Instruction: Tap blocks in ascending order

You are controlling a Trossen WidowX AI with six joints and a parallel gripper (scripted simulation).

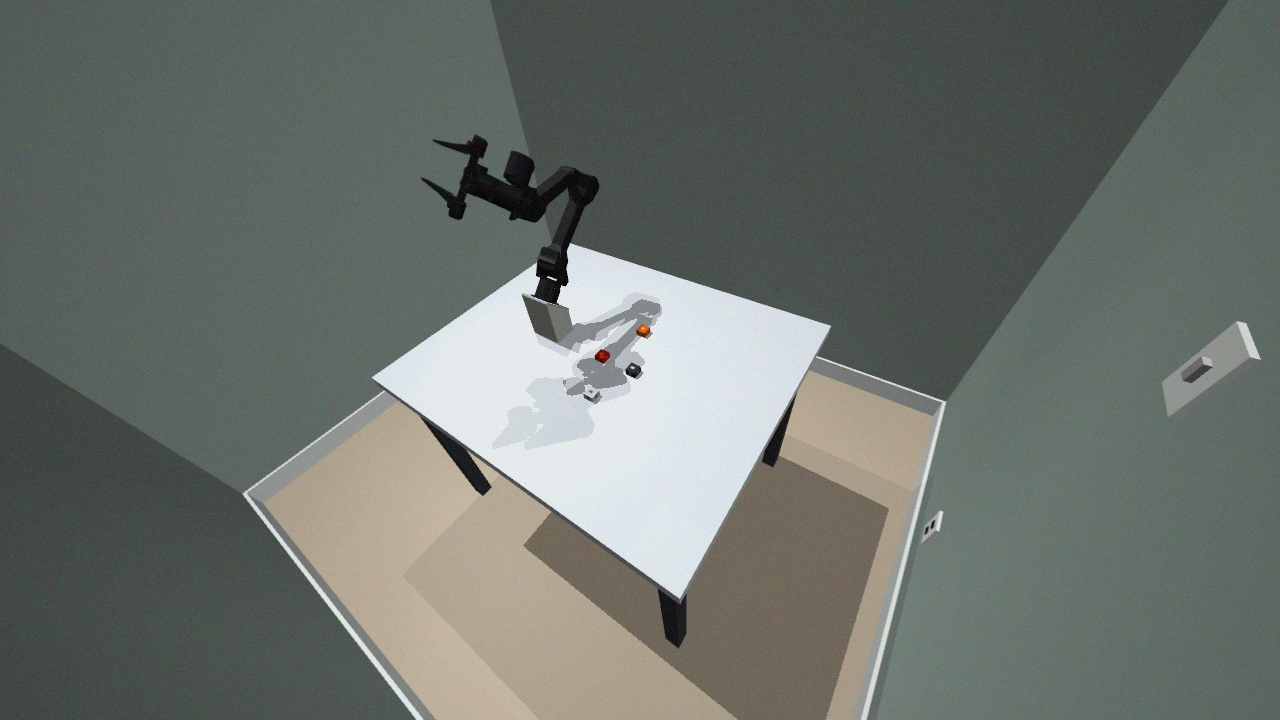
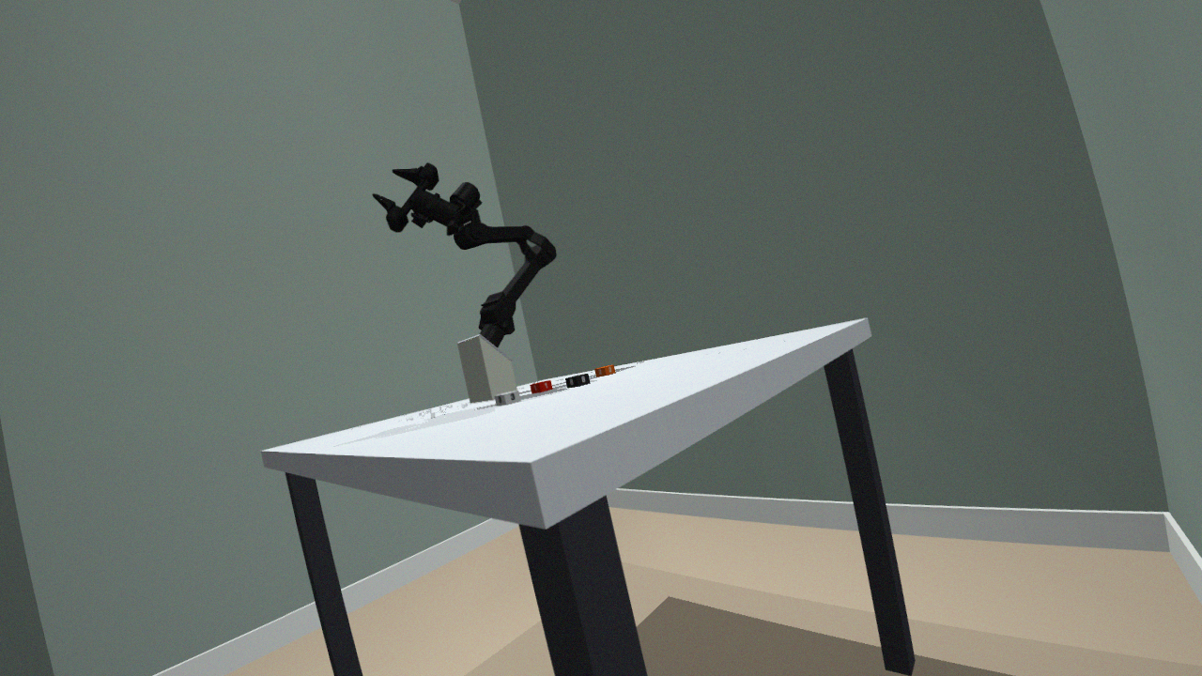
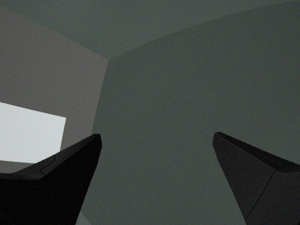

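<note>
Right now my gripper tip is 290 mm short of the red block marked 1, 120 mm to the right of it and 570 mm above it. Also, from my gripper tip: orange block marked 2: 340 mm ahead, 270 mm to the left, 570 mm below; then black block marked 8: 410 mm ahead, 120 mm to the left, 570 mm below; then white block marked 3: 360 mm ahead, 10 mm to the right, 570 mm below.
</note>
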